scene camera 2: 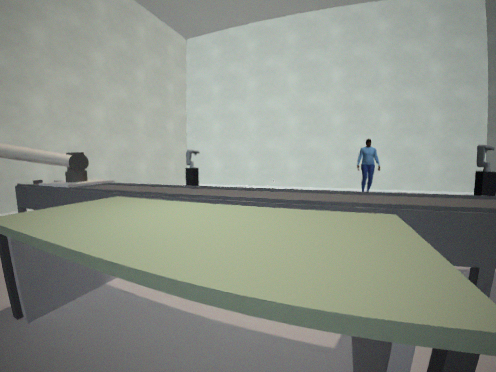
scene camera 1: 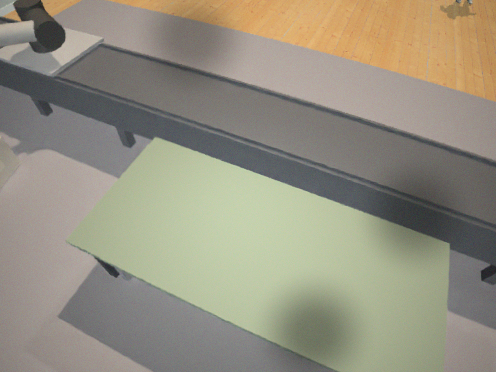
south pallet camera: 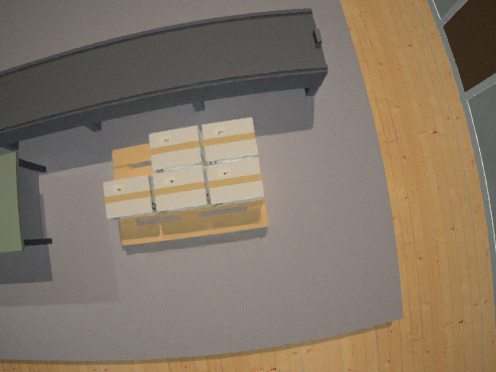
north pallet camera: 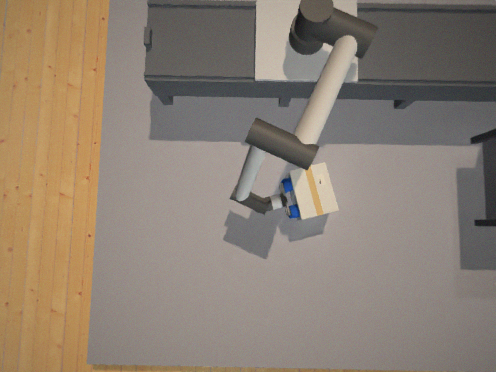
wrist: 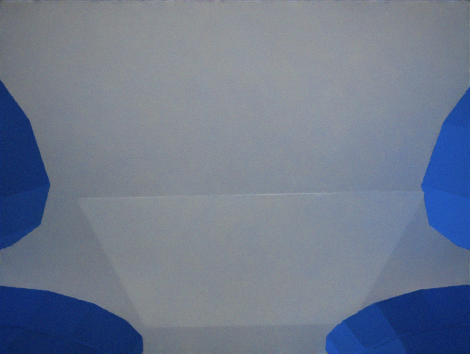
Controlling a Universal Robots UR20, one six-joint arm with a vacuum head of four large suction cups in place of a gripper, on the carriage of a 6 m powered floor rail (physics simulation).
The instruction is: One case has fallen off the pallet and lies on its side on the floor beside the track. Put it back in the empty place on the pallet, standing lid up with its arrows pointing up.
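Pixels of known places: end effector, tool point: (wrist: 235,231); arm's base, origin of the base link: (scene camera 2: 76,181) (north pallet camera: 306,38).
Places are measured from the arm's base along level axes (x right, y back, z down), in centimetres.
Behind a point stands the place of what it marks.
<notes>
The fallen case (north pallet camera: 325,190) @(x -18.6, y -102.7, z 26.4 cm) (wrist: 235,100) @(x 3.1, y -107.5, z 48.2 cm) is a white box. In the north pallet camera its upper face shows a tan tape strip and a small dark mark, like the lids on the pallet. My gripper (north pallet camera: 290,198) @(x 1.0, y -106.9, z 41.5 cm) (wrist: 235,225) @(x 1.0, y -106.9, z 41.5 cm), with blue suction cups, is pressed sideways on its left side and holds it. The case is low over the floor; whether it touches is unclear. Its arrows do not show. In the south pallet camera, the wooden pallet (south pallet camera: 129,156) @(x -413.5, y -63.1, z 42.7 cm) carries several white cases with taped lids up; its upper left place is bare.
The dark rail track (scene camera 1: 250,112) (north pallet camera: 200,45) (south pallet camera: 200,55) runs behind, with the white carriage (north pallet camera: 270,60) @(x 24.6, y -16.6, z 0.0 cm) on it. A green table (scene camera 1: 225,225) @(x -211.4, y -88.6, z 4.0 cm) (scene camera 2: 225,245) @(x -264.5, y -108.1, z 4.0 cm) (south pallet camera: 10,200) @(x -315.4, y -89.3, z 4.0 cm) stands beside the track, between the held case and the pallet. A person (scene camera 2: 368,162) stands far beyond the track.
</notes>
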